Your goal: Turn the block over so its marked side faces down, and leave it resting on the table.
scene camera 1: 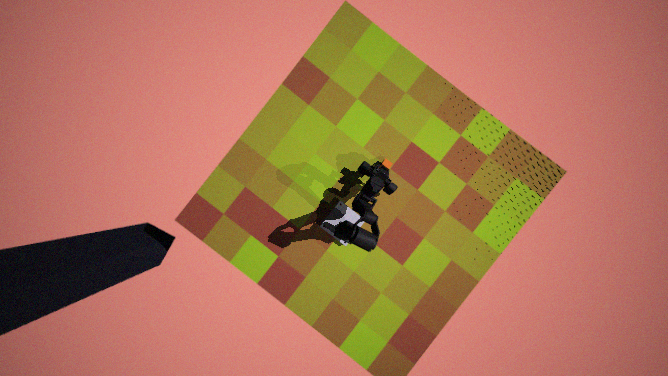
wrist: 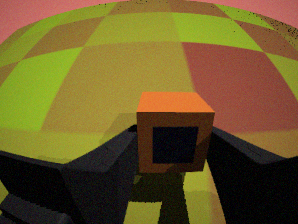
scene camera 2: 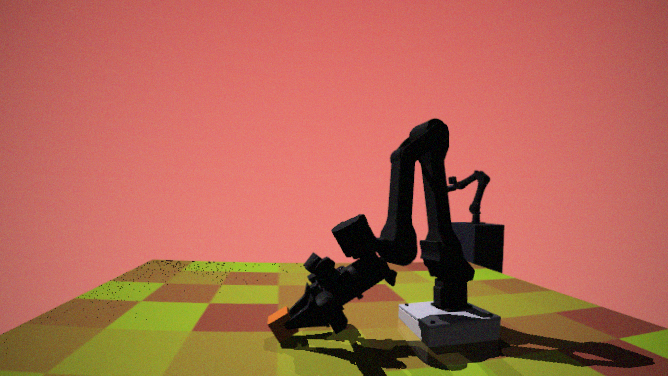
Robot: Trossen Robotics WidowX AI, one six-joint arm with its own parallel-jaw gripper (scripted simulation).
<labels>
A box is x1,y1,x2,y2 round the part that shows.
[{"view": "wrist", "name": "my gripper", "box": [0,125,297,223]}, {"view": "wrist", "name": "block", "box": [137,92,213,172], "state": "held by my gripper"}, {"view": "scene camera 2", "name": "my gripper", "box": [284,253,364,333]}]
</labels>
